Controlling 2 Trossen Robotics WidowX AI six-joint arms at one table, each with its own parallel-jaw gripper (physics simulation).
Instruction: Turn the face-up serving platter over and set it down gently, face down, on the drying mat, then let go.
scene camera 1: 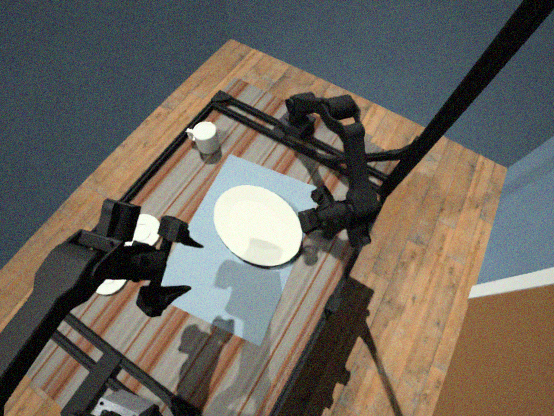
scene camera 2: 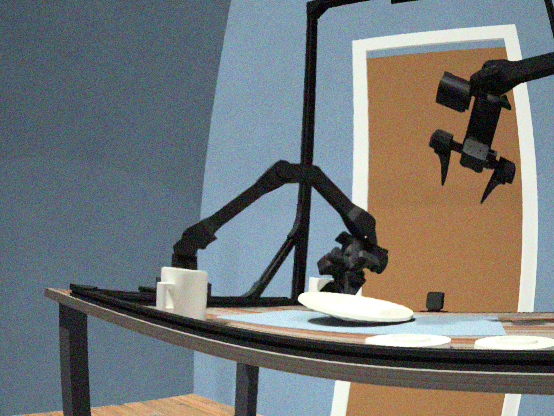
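The white oval serving platter lies over the light-blue drying mat, with its hollow face up. In scene camera 2 it is tilted, its left end raised off the mat and its right end low. My right gripper is shut and empty, low at the platter's right edge in scene camera 1. In scene camera 2 its tips are partly hidden behind the raised rim, so contact is unclear. My left gripper is open and empty, high above the table and apart from the platter.
A white mug stands near the black frame rail. Another white mug is partly hidden behind my right gripper. Two small white plates lie beside the mat, partly hidden by my left arm in scene camera 1.
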